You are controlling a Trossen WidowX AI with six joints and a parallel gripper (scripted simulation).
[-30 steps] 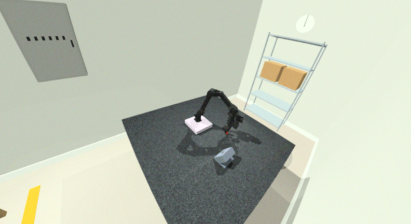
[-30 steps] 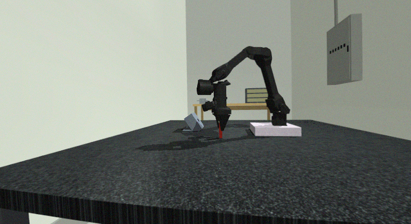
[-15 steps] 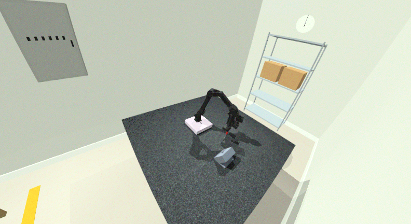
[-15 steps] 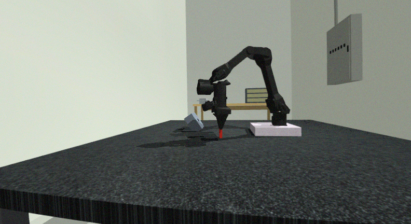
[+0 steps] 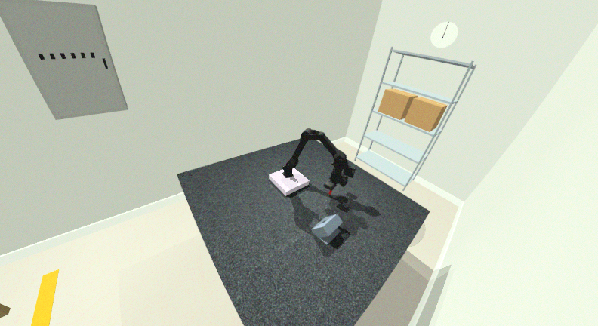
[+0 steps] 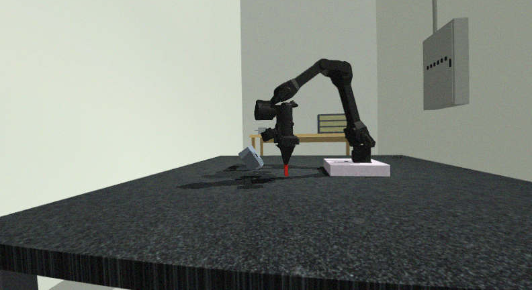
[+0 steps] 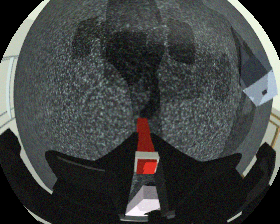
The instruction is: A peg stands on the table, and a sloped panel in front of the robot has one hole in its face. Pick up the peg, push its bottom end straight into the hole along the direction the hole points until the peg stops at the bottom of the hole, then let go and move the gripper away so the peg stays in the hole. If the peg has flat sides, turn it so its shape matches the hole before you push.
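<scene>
My gripper tip is 21 cm short of the sloped grey panel, 21 cm to the left of it and 1 cm above it. Round my gripper tip: red peg 2 cm above.
</scene>
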